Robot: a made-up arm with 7 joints. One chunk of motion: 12 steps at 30 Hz.
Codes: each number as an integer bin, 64 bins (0 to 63) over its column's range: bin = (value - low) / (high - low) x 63, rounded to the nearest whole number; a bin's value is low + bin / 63 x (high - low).
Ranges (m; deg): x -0.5..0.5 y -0.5..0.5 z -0.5..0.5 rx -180..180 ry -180..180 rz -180..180
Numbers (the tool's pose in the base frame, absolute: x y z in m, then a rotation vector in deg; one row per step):
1: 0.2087 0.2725 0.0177 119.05 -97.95 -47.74
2: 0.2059 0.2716 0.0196 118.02 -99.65 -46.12
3: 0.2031 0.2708 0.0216 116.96 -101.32 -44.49
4: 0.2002 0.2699 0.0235 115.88 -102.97 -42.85
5: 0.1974 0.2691 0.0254 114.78 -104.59 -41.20
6: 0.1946 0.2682 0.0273 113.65 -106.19 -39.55
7: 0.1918 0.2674 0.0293 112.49 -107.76 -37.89
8: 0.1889 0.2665 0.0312 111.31 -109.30 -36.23
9: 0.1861 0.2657 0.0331 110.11 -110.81 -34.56
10: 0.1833 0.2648 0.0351 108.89 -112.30 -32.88
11: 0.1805 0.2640 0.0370 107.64 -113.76 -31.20
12: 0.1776 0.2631 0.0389 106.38 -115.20 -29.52
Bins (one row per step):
1: 45 49 33 52 14 23
2: 44 49 33 52 14 23
3: 44 49 33 52 14 24
4: 44 49 33 52 13 24
5: 44 48 33 52 13 24
6: 44 48 33 51 13 25
7: 44 48 33 51 13 25
8: 43 48 33 51 12 25
9: 43 48 34 51 12 25
10: 43 48 34 51 12 26
11: 43 48 34 50 12 26
12: 43 48 34 50 11 26

